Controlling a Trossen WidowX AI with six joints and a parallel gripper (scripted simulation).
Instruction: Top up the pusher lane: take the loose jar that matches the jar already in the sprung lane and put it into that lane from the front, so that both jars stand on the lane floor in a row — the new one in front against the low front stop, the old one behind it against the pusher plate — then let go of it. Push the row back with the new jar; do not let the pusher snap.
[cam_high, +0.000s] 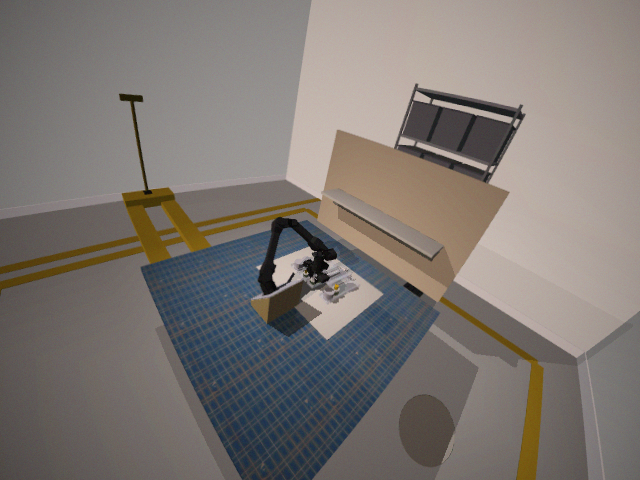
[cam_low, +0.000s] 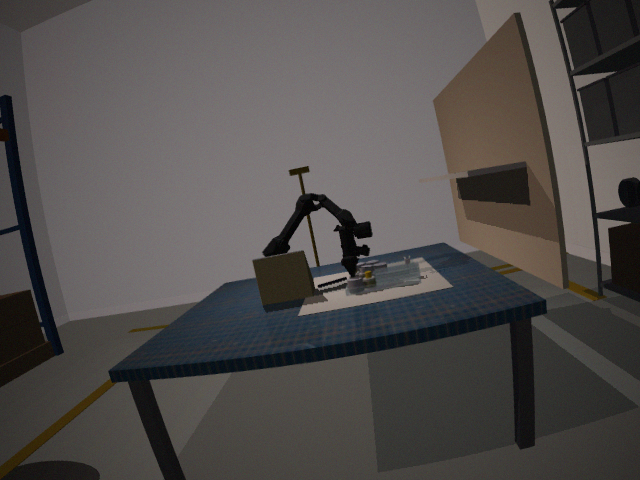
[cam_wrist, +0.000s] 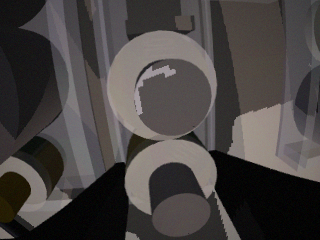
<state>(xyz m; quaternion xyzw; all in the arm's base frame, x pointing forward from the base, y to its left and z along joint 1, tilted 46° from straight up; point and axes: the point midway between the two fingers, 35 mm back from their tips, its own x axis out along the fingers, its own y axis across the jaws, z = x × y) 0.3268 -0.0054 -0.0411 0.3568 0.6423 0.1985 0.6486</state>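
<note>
Right now my gripper tip is 60 mm short of the white mat, 30 mm above it and 10 mm to the left of it. Round my gripper tip: shelf (500 mm ahead, 340 mm above, 70 mm to the right); then clear lane unit (140 mm ahead, 50 mm to the right, 10 mm below); then brown wall board (610 mm ahead, 370 mm above, 80 mm to the right).
</note>
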